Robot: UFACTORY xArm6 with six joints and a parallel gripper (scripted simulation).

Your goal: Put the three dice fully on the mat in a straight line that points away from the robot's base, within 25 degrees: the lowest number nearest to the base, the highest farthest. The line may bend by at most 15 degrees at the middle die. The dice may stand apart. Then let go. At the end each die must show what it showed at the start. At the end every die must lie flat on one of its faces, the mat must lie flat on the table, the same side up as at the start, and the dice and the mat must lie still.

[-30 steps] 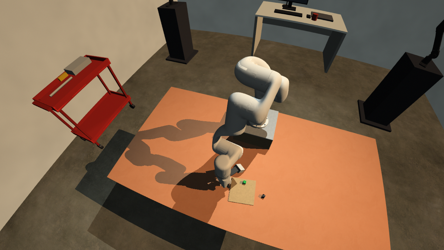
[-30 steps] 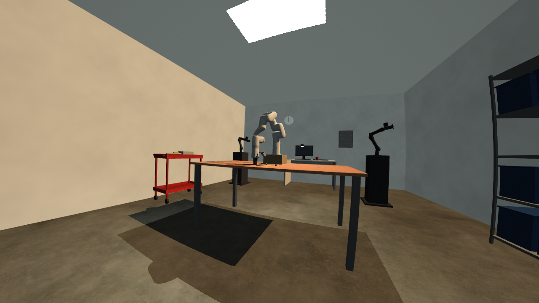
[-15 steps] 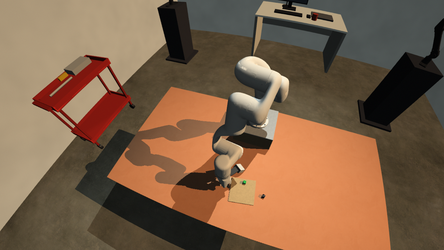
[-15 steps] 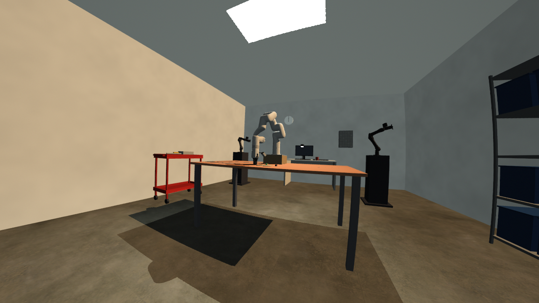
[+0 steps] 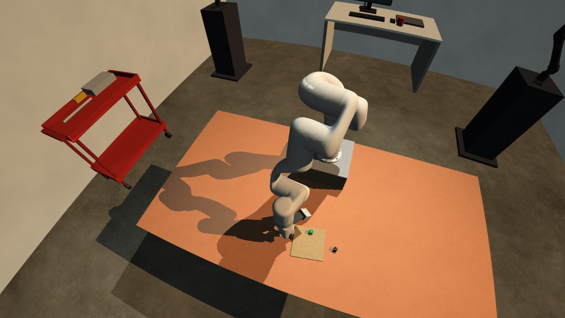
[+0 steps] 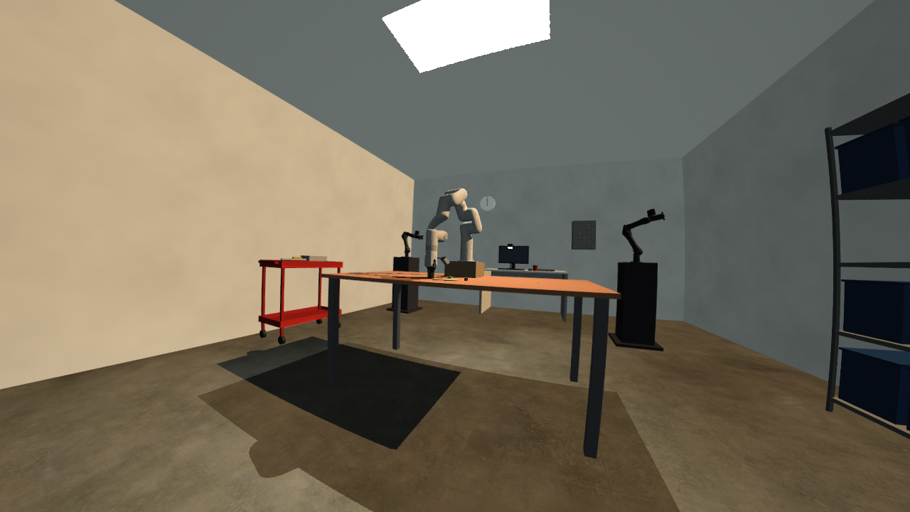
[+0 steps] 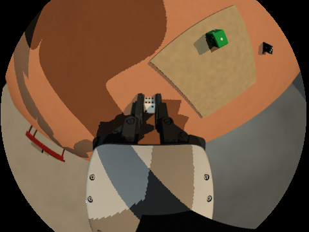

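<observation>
Now: hand 10 mm short of the tan mat, 120 mm to the right of it and 20 mm above it. Round my hand: black die: 10 mm behind, 240 mm to the left, 10 mm below; then green die: 40 mm behind, 110 mm to the left, 10 mm below; then white die: 10 mm below.
</observation>
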